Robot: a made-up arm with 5 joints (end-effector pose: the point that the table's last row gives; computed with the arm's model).
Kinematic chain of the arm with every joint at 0, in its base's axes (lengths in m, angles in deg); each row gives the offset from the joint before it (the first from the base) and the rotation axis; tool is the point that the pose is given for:
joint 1: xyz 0 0 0.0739 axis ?
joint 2: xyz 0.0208 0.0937 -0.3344 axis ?
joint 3: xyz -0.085 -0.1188 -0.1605 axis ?
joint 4: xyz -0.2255 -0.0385 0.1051 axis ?
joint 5: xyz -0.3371 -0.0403 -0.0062 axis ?
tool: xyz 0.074 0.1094 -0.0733
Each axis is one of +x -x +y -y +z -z.
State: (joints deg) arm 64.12 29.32 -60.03 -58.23 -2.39
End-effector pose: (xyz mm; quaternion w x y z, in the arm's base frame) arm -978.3 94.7 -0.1 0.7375 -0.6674 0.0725 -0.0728
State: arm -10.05 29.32 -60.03 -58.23 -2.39
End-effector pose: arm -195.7 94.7 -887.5 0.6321 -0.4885 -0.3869 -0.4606
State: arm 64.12 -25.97 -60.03 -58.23 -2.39
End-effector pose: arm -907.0 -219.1 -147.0 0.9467 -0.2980 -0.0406 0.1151
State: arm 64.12 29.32 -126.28 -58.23 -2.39
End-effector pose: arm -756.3 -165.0 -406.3 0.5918 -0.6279 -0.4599 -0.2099
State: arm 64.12 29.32 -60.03 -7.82 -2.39
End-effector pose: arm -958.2 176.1 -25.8 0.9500 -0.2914 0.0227 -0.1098
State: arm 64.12 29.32 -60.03 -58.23 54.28
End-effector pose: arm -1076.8 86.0 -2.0 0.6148 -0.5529 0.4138 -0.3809
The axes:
joint 1: +y
joint 2: -z
joint 3: +y
joint 4: +x
joint 5: +y

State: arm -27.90 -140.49 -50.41 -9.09 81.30
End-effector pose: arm 863.2 -136.0 -569.5 0.3955 -0.4652 -0.0372 0.7910
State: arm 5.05 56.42 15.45 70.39 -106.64
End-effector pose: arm -462.6 413.9 -52.2 0.2937 -0.0615 -0.6340 -0.7127
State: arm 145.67 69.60 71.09 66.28 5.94
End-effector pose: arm 66.3 188.4 97.2 0.0487 0.3887 -0.4023 0.8275
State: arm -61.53 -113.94 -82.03 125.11 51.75
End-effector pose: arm 1039.2 -216.6 -175.7 0.2638 0.1685 -0.4205 -0.8516
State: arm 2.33 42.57 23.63 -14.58 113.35
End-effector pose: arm -549.7 472.9 -94.2 0.2882 0.2468 0.8986 -0.2205
